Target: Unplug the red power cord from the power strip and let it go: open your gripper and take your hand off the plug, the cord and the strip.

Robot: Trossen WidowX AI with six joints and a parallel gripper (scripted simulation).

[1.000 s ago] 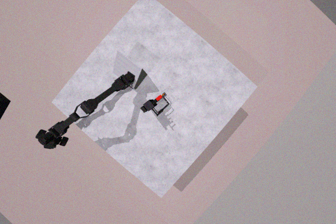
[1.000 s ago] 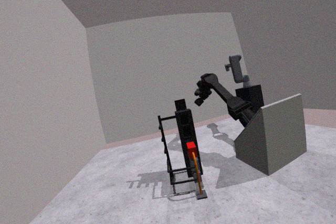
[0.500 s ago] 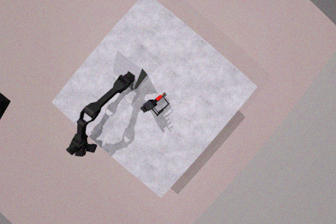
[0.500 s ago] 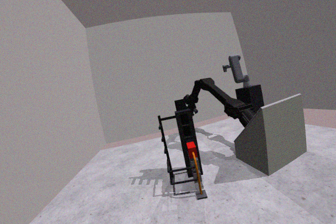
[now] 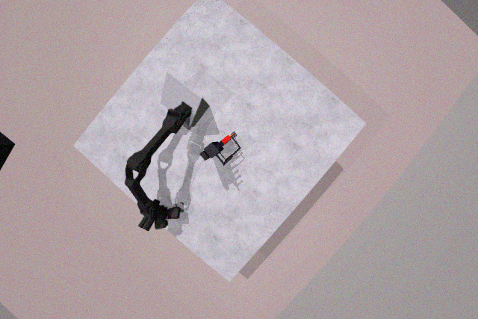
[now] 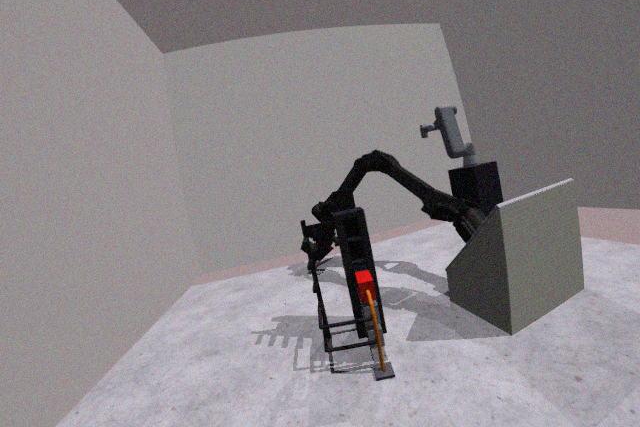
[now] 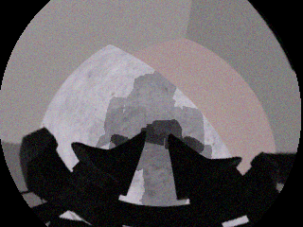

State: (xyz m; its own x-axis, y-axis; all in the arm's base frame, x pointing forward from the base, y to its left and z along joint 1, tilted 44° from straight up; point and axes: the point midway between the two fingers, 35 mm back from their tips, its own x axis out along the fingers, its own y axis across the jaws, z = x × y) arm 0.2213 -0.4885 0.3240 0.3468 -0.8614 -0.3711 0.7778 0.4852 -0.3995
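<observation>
Right now my gripper tip is 560 mm to the right of the red plug, 130 mm below it and 30 mm short of it. Round my gripper tip: grey foot 620 mm to the left, 40 mm ahead, 10 mm below.
</observation>
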